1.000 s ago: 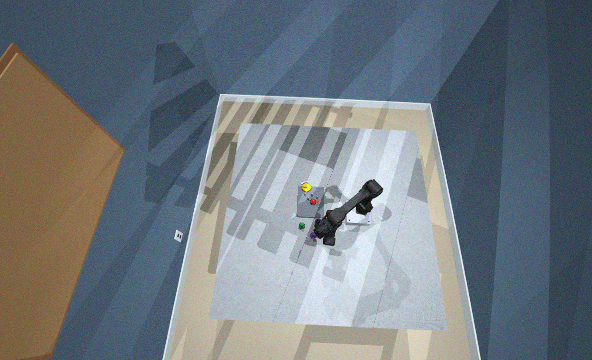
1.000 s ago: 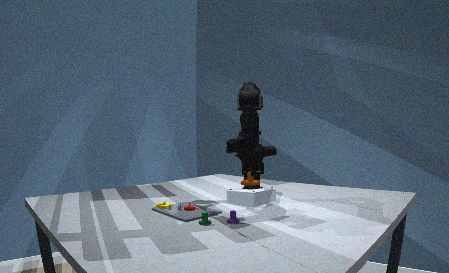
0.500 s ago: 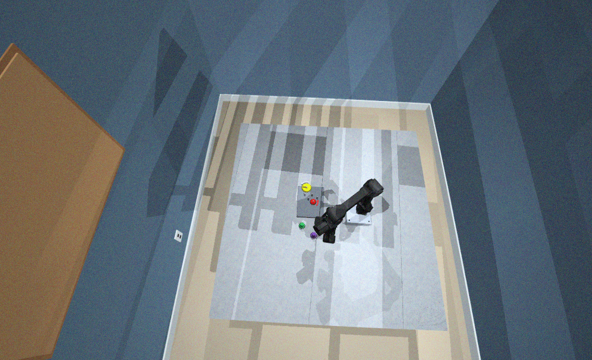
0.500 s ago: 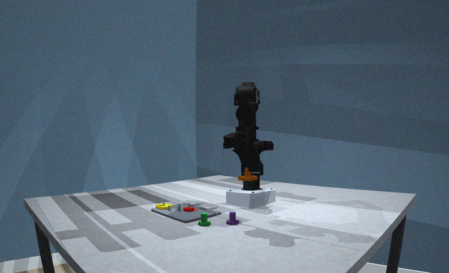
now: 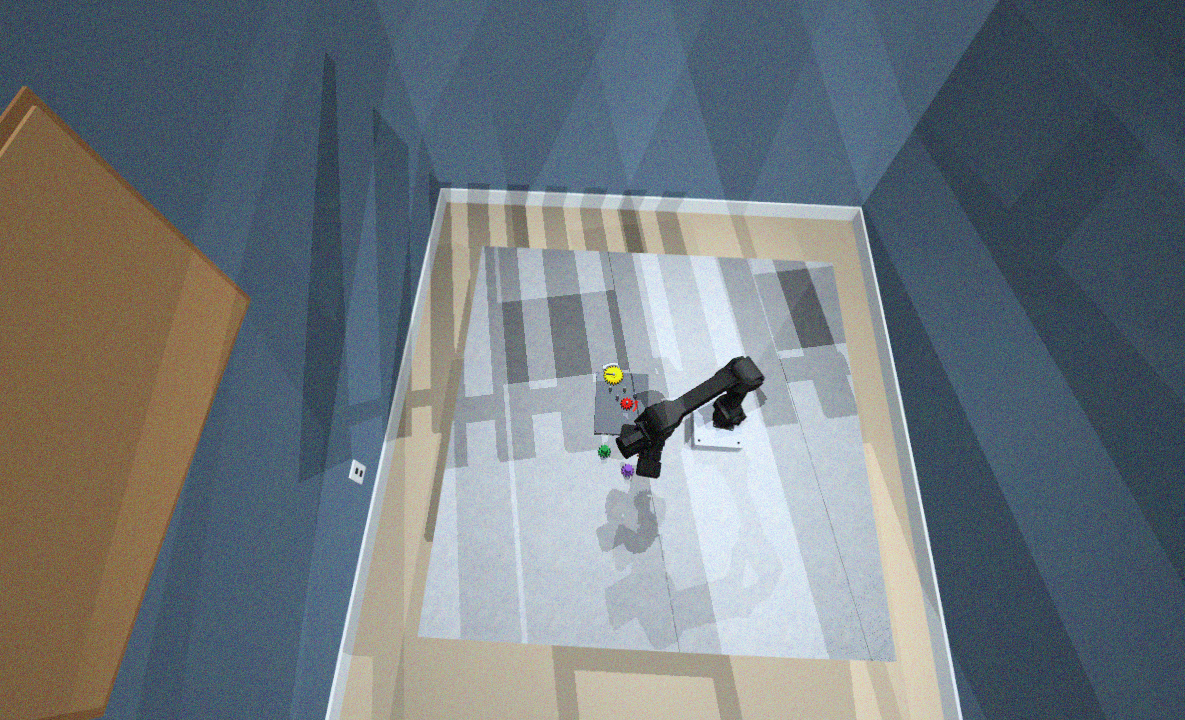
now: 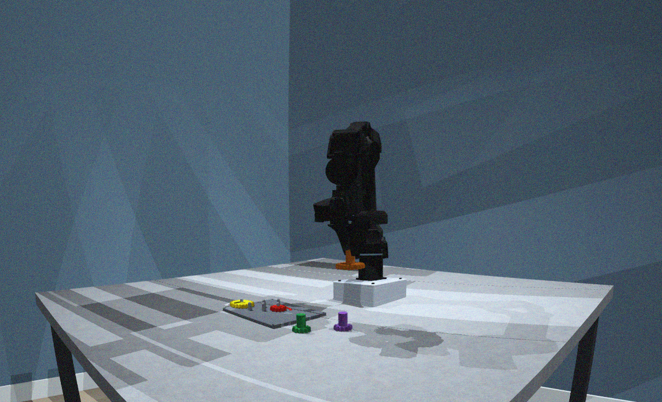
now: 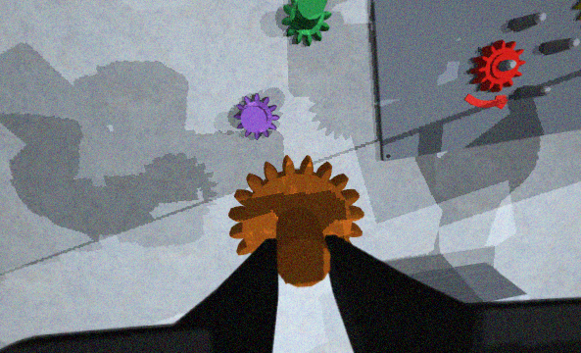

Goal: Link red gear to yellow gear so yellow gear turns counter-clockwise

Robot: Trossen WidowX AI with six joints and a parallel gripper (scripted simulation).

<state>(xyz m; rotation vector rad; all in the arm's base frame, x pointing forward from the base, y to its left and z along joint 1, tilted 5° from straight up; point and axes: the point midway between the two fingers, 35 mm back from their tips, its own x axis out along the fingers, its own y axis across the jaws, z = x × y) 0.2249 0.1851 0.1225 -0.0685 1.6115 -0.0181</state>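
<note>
The red gear lies 8 cm ahead of my gripper tip, 18 cm to the right of it and 15 cm below it. Round my gripper tip: green gear: 12 cm ahead, 2 cm to the right, 15 cm below; orange gear: 1 cm below; purple gear: 4 cm ahead, 3 cm to the left, 15 cm below.
</note>
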